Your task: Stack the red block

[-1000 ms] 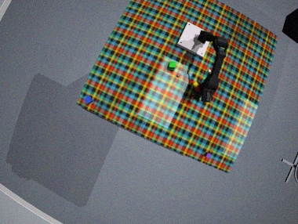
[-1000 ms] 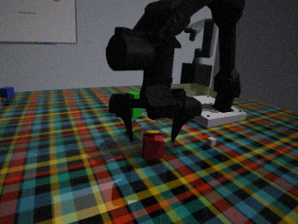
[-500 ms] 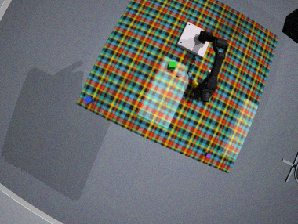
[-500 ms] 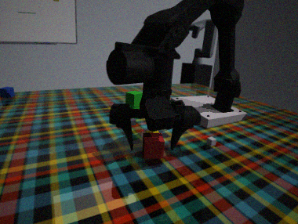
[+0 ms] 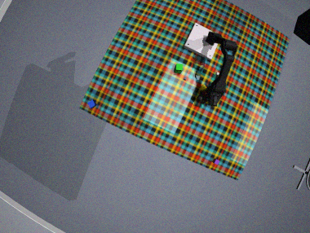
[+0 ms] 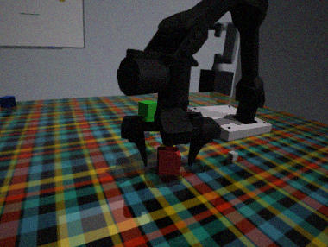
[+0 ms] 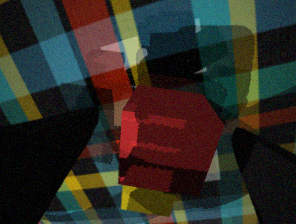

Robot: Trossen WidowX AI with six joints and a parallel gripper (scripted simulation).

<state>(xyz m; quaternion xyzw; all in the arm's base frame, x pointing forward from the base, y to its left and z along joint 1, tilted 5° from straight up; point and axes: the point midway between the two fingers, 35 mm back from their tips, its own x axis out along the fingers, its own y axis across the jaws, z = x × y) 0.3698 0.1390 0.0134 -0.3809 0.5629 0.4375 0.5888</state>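
Right now the red block is 1 cm above my gripper tip. The rest, counted from my gripper tip: small white cube 17 cm behind, 2 cm to the left; blue block 67 cm to the right, 43 cm ahead, 1 cm above.
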